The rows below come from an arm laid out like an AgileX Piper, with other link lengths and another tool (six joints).
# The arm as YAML. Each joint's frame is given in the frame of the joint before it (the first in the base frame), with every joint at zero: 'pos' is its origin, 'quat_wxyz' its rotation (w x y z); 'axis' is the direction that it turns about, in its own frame. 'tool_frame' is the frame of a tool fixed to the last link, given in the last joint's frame.
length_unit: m
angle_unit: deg
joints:
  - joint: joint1
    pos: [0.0, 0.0, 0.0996]
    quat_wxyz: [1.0, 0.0, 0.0, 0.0]
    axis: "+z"
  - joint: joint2
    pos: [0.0, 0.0, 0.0]
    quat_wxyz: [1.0, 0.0, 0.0, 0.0]
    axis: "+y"
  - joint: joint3
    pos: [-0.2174, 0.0, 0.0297]
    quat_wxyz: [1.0, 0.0, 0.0, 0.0]
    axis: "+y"
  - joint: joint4
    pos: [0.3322, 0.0, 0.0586]
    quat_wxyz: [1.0, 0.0, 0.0, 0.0]
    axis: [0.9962, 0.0, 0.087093]
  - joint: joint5
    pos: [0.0, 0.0, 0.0]
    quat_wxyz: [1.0, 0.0, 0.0, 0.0]
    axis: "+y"
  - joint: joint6
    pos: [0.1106, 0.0, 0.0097]
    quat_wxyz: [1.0, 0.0, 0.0, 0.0]
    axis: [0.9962, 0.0, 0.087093]
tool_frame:
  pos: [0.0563, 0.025, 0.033]
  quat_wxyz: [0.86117, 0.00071, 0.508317, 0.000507]
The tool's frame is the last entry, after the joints.
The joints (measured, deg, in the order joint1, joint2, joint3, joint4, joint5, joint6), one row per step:
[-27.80 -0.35 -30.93 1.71 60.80 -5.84]
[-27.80 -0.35 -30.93 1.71 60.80 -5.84]
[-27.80 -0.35 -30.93 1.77 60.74 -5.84]
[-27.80 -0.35 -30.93 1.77 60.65 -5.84]
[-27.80 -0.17 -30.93 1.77 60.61 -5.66]
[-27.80 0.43 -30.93 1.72 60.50 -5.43]
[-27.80 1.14 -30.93 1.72 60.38 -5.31]
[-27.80 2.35 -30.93 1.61 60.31 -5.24]
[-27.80 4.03 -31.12 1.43 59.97 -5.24]
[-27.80 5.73 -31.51 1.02 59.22 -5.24]
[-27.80 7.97 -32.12 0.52 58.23 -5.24]
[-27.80 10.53 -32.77 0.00 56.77 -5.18]
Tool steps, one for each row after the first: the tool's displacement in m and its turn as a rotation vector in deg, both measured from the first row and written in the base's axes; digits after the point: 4 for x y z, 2 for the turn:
[0.0000 0.0000 0.0000 0.00 0.00 0.00]
[0.0001 0.0001 0.0002 0.02 -0.08 0.03]
[0.0002 0.0001 0.0005 -0.02 -0.16 0.03]
[0.0007 -0.0003 0.0000 0.19 -0.11 -0.04]
[0.0027 -0.0016 -0.0017 0.57 0.25 -0.17]
[0.0050 -0.0029 -0.0039 0.94 0.73 -0.23]
[0.0086 -0.0051 -0.0081 1.45 1.75 -0.33]
[0.0133 -0.0081 -0.0120 1.86 2.84 -0.44]
[0.0178 -0.0116 -0.0136 1.82 3.49 -0.68]
[0.0236 -0.0160 -0.0152 1.74 4.25 -0.96]
[0.0307 -0.0211 -0.0167 1.60 4.83 -1.25]

